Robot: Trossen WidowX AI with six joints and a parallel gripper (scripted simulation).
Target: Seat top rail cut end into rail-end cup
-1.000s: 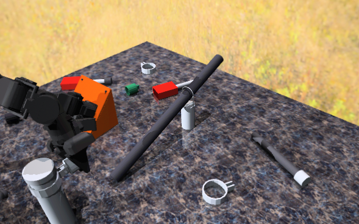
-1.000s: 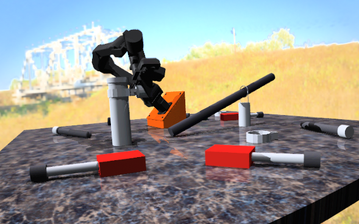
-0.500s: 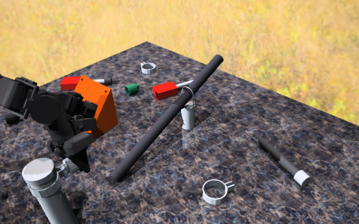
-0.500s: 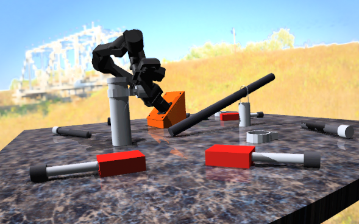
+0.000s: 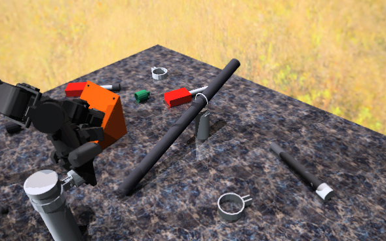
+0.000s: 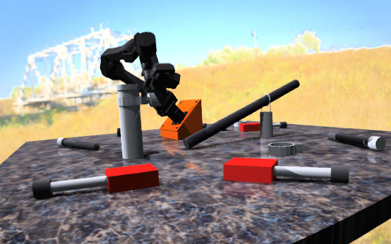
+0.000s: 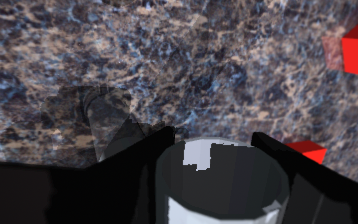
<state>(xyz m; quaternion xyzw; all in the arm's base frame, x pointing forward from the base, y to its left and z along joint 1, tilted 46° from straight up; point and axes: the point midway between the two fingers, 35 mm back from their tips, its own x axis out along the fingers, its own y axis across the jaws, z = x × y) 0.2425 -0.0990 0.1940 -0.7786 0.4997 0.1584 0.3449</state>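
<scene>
Now: gripper tip 30 mm below the rail-end cup, 20 mm to the left of it and 20 mm past it. Also, from my gripper tip: white post: 420 mm to the left, 20 mm below, 20 mm ahead; green cap: 470 mm to the left, 300 mm behind, 110 mm below.
</scene>
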